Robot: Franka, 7 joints.
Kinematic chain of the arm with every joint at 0, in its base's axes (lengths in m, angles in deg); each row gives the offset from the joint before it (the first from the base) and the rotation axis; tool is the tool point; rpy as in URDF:
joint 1: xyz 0 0 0.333 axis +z
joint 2: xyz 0 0 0 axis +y
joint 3: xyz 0 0 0.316 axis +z
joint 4: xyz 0.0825 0 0 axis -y
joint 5: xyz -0.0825 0 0.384 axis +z
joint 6: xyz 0 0 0 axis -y
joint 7: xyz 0.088 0 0 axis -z
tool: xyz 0 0 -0.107 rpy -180 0 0
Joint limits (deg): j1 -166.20..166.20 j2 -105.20..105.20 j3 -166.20..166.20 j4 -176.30..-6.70 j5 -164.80..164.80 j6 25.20..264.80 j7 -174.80..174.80
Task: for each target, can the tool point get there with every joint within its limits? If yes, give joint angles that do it. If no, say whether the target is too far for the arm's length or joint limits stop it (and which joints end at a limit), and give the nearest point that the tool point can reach.
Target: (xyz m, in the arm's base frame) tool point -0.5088 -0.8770 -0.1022
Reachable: no: too far | nearest point -0.3956 -0.6819 -0.0054 | short by 0.245 m
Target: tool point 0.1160 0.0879 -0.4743
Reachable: no: joint limits stop it (at a limit: joint 2) | nearest point 0.1373 0.1041 -0.3490 | short by 0.128 m
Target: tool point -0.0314 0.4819 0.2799
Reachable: yes | joints -25.67 -36.83 130.51 -142.51 -130.10 58.76 124.20
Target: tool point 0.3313 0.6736 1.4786
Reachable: no: too far | nearest point 0.2075 0.4219 1.0506 | short by 0.512 m
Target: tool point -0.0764 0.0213 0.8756
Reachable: yes | joints -131.03 -57.66 0.11 -127.16 32.89 246.07 106.94
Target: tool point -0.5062 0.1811 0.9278
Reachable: yes | joints 112.14 20.63 59.85 -49.93 -97.59 182.77 -41.97
